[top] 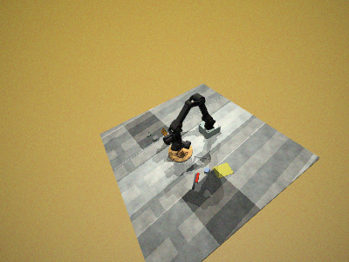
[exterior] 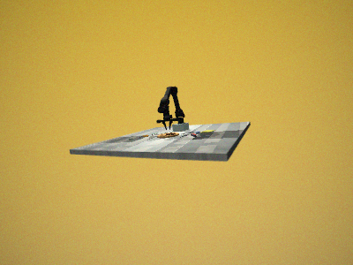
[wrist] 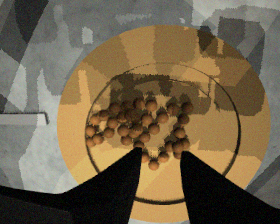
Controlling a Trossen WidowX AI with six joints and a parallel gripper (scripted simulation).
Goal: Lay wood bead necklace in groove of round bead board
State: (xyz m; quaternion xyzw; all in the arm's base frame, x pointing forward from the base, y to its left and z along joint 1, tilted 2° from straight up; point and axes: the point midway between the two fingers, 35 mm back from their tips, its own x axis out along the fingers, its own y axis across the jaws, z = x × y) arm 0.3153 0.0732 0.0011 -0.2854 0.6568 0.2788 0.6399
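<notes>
Now: gripper tip 10 mm past the round bead board, 10 mm to the left of it and 40 mm above it. Round my gripper tip: thin grey stick 130 mm behind, 110 mm to the left, 50 mm below; then red-handled tool 10 mm behind, 260 mm to the left, 50 mm below; then small blue block 110 mm behind, 240 mm to the left, 40 mm below.
</notes>
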